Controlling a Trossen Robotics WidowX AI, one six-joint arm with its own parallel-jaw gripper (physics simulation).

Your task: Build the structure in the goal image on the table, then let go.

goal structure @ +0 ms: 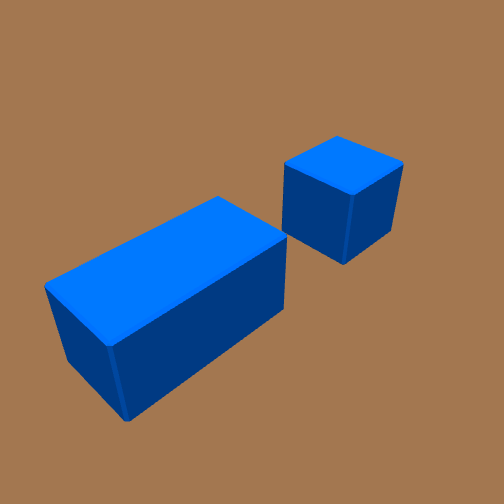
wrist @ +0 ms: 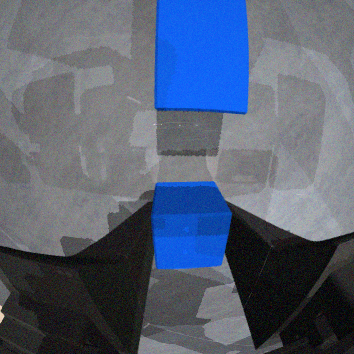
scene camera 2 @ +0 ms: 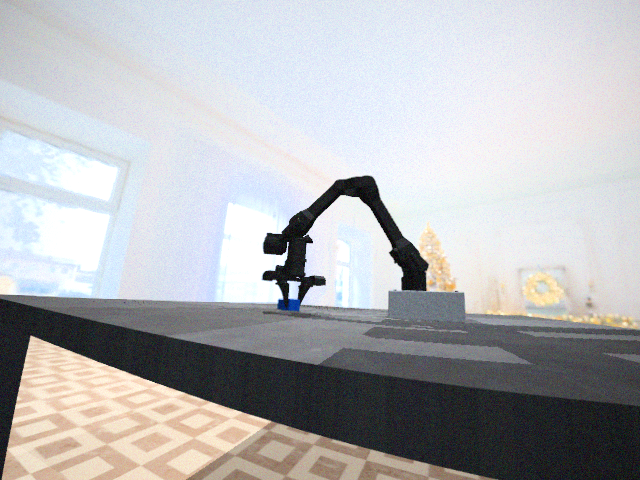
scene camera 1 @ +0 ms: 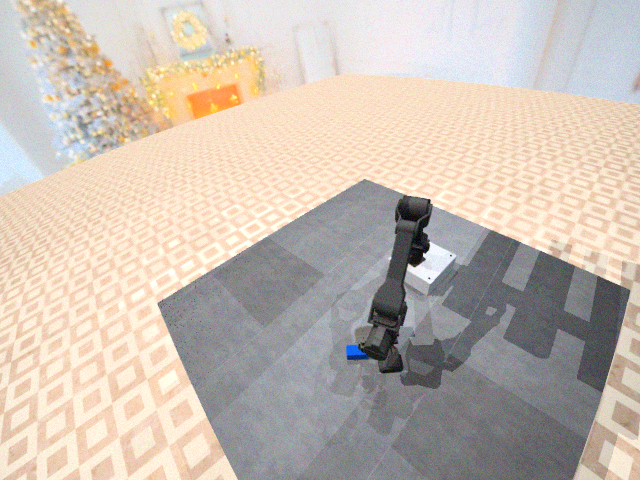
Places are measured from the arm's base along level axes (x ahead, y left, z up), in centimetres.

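Pixels of known places: gripper, fingertip midpoint: (wrist: 185, 207) (scene camera 2: 292, 307); arm's base, link origin: (scene camera 2: 415, 292) (scene camera 1: 413, 258).
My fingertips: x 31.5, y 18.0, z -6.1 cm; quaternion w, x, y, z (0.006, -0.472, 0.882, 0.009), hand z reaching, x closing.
Ahead of a thing's pixels: the offset from my fingertips to its top centre. Level surfaces: height alone.
A small blue block @[dx -0.3, dy +0.2, dz +2.6 cm] (wrist: 187, 245) sits between the fingertips in the wrist view. My gripper (wrist: 185, 207) (scene camera 2: 293, 305) is shut on it, one black finger on each side, pointing down close to the table. Another blue block @[dx +6.7, dy -5.0, dz +2.3 cm] (wrist: 201, 55) (scene camera 1: 356, 352) lies beyond the held one, with a gap between them in the wrist view; its far end is cut off at the top edge. In scene camera 2, blue shows at the fingertips, and I cannot tell the two blocks apart there. In scene camera 1 the arm hides the held block. Its exact height over the table is unclear.
The dark grey table @[dz -1.0 cm] (scene camera 1: 268, 289) (scene camera 2: 217, 335) carries patchy shadows and reflections. The arm's pale base block (scene camera 1: 431, 267) (scene camera 2: 426, 305) stands behind the gripper in scene camera 1 and right of it in scene camera 2. Patterned floor surrounds the table.
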